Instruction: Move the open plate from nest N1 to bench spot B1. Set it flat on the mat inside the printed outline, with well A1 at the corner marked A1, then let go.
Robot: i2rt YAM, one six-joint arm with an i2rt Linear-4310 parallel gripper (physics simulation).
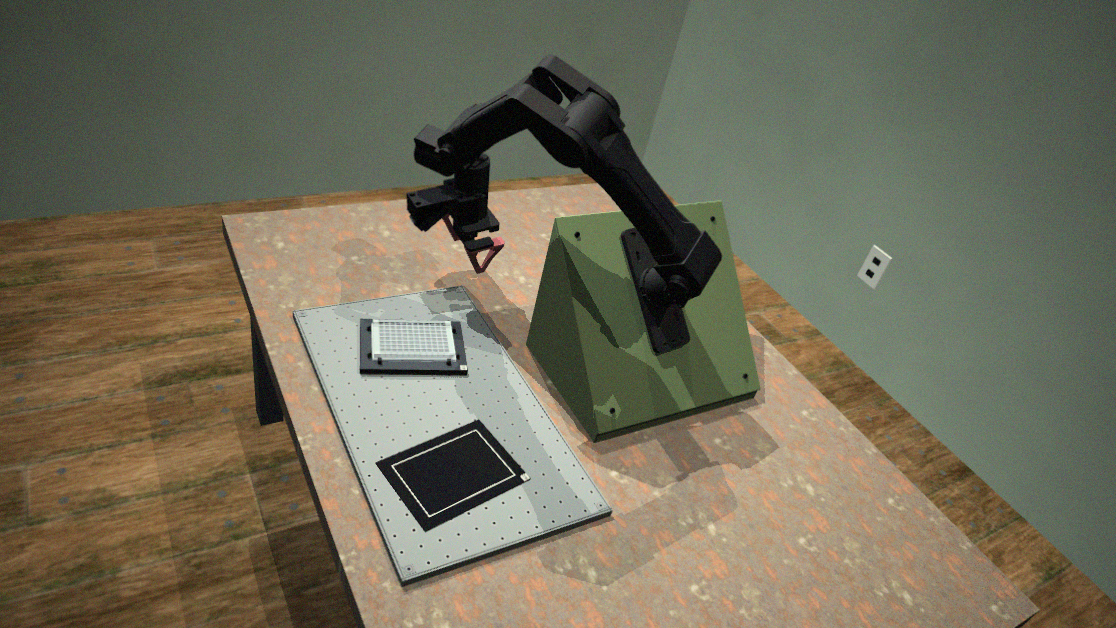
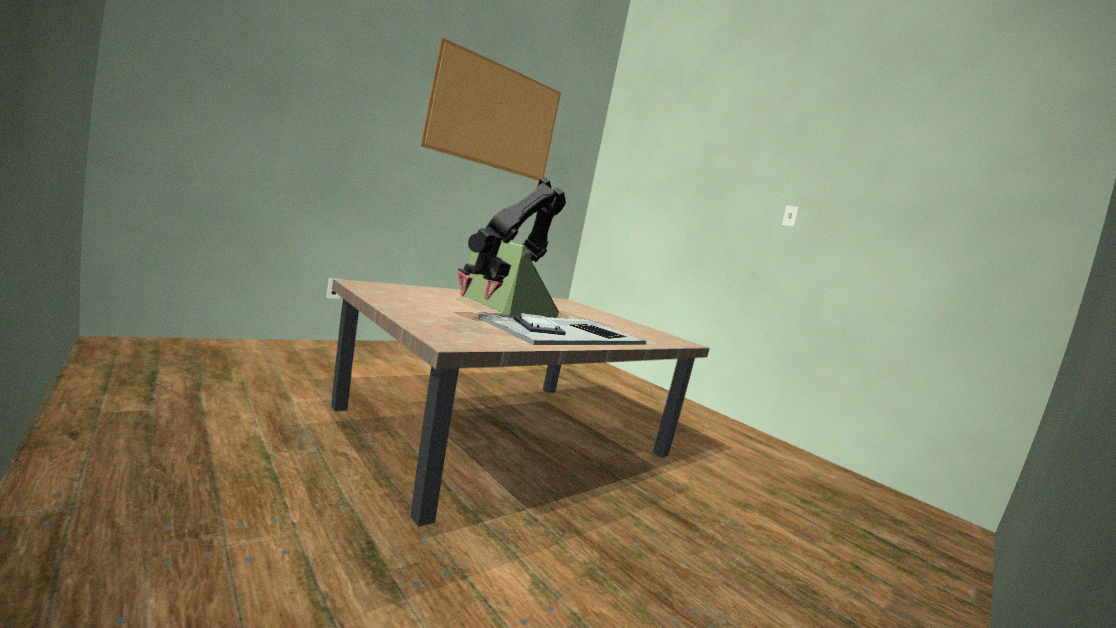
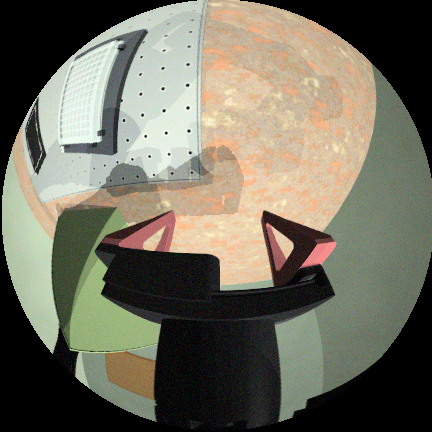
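Pixels of known places: gripper, fingertip midpoint: (image 1: 468, 256) (image 2: 474, 297) (image 3: 217, 214); arm's base, origin of the base link: (image 1: 654, 288) (image 2: 514, 266) (image 3: 99, 302).
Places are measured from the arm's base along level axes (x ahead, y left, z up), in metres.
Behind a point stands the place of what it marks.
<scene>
The clear-white open plate (image 1: 413, 340) {x 0.342, y -0.136, z -0.126 m} (image 2: 538, 321) {x 0.366, y -0.175, z -0.127 m} (image 3: 82, 95) sits in the black nest (image 1: 413, 370) {x 0.361, y -0.087, z -0.142 m} (image 3: 111, 137) {x 0.261, y -0.178, z -0.141 m} on the perforated board. The black mat (image 1: 460, 474) {x 0.381, y 0.115, z -0.150 m} (image 2: 597, 331) {x 0.398, y 0.090, z -0.150 m} (image 3: 35, 135) lies on the same board, apart from the nest, and bears a white printed outline (image 1: 434, 448) {x 0.394, y 0.061, z -0.150 m}. A small white tag (image 1: 525, 477) {x 0.300, y 0.154, z -0.150 m} is at one mat corner; its lettering is too small to read. My gripper (image 1: 466, 253) {x 0.169, y -0.291, z -0.102 m} (image 2: 476, 296) {x 0.169, y -0.291, z -0.102 m} (image 3: 217, 214) {x 0.169, y -0.291, z -0.102 m} is open with no object between its red fingers. It hangs above the table, beyond the nest end of the board, apart from the plate.
The grey perforated board (image 1: 561, 488) {x 0.262, y 0.190, z -0.152 m} (image 3: 165, 116) {x 0.266, y -0.243, z -0.152 m} lies on the speckled table (image 1: 663, 562) {x 0.193, y 0.341, z -0.165 m} (image 2: 390, 308) {x 0.099, y -0.543, z -0.165 m}. The green wedge-shaped stand (image 1: 565, 367) {x 0.153, y 0.014, z -0.112 m} (image 2: 534, 292) {x 0.151, y -0.012, z -0.072 m} (image 3: 97, 320) {x 0.091, y -0.103, z 0.028 m} bears the arm's base and stands beside the board. A wall lies behind it.
</scene>
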